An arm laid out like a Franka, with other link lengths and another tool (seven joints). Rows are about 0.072 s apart.
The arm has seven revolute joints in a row. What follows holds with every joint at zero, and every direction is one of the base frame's.
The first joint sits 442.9 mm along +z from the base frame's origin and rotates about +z.
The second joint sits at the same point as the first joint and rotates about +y.
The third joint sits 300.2 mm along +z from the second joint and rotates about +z.
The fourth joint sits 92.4 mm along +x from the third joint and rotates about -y.
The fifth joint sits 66.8 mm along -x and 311 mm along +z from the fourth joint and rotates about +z.
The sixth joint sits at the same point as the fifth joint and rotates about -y.
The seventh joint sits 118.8 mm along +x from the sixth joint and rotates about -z.
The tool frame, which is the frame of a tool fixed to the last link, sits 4 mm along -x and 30 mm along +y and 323.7 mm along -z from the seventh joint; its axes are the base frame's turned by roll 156.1, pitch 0 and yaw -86.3 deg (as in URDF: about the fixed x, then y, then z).
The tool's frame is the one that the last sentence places.
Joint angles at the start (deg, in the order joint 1, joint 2, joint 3, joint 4, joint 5, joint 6, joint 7): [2.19 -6.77 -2.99 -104.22 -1.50 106.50 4.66]
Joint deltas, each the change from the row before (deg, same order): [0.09 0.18 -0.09 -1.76 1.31 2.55 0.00]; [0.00 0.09 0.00 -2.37 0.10 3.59 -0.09]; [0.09 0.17 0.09 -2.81 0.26 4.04 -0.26]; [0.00 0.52 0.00 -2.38 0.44 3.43 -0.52]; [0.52 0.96 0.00 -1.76 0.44 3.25 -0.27]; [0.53 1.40 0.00 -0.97 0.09 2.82 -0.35]
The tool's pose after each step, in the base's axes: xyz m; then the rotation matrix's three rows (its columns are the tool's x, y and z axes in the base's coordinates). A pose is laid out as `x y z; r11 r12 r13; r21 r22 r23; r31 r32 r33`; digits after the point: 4 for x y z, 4 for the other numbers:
0.5453 0.0218 0.4674; -0.0296 -0.9688 -0.2459; -0.9995 0.0273 0.0128; -0.0057 0.2462 -0.9692
0.5520 0.0222 0.4572; -0.0282 -0.9735 -0.2268; -0.9996 0.0258 0.0136; -0.0074 0.2271 -0.9739
0.5578 0.0251 0.4439; -0.0217 -0.9777 -0.2087; -0.9997 0.0189 0.0151; -0.0108 0.2090 -0.9779
0.5620 0.0267 0.4291; -0.0153 -0.9797 -0.1996; -0.9998 0.0119 0.0185; -0.0158 0.1999 -0.9797
0.5677 0.0332 0.4149; -0.0049 -0.9816 -0.1907; -0.9998 0.0008 0.0214; -0.0209 0.1907 -0.9814
0.5748 0.0385 0.4017; 0.0089 -0.9831 -0.1831; -0.9998 -0.0123 0.0174; -0.0193 0.1829 -0.9829

